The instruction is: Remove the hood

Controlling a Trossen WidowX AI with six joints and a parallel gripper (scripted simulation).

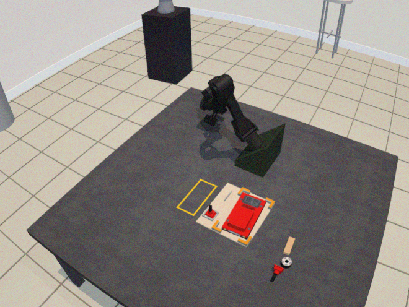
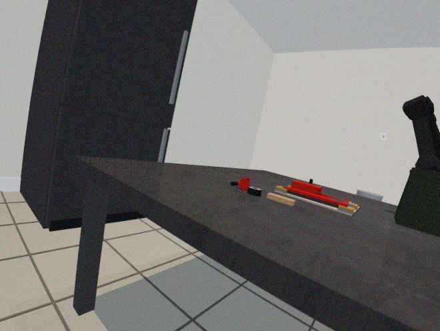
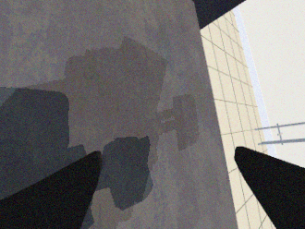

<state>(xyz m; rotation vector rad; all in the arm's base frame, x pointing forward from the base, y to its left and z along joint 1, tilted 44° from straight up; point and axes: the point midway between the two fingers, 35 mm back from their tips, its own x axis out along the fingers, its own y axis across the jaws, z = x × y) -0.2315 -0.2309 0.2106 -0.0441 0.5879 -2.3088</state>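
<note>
Right now the hood is 600 mm ahead of my gripper tip, 390 mm to the left of it and 20 mm below it. From my gripper tip the other things lie so: grey wheel (700 mm ahead, 610 mm to the left, 60 mm below); then wooden block (620 mm ahead, 600 mm to the left, 60 mm below).
</note>
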